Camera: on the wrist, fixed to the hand. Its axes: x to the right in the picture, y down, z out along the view.
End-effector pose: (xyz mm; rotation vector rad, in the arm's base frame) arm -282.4 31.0 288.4 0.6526 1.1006 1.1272
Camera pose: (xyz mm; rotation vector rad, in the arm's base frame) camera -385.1 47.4 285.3 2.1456 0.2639 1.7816
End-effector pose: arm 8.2 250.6 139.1 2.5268 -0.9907 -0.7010
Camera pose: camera 46.8 224.5 232.1 1.0912 -2.8124 -0.5612
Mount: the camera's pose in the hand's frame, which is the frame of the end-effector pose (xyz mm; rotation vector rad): 13.1 41.4 -94.5 0.4244 -0.4845 1.4967
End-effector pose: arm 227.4 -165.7 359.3 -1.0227 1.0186 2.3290
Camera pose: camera 237.9 -263.1 324.4 -0.5667 -1.6399 -1.9247
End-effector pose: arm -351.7 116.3 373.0 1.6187 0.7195 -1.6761
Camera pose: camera -260.9 164.1 356.3 1.2432 -0.9773 -0.9237
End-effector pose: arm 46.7 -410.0 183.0 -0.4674 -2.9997 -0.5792
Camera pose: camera 46.1 -404.8 286.9 2.4160 1.8574 -0.3221
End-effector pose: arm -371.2 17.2 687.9 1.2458 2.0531 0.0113
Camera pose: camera -397.8 81.8 765.0 2.4475 0.3832 -0.0288
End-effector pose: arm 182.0 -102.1 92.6 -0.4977 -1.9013 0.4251
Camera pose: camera 271.4 -54.3 116.0 -1.5729 -1.4363 1.9838
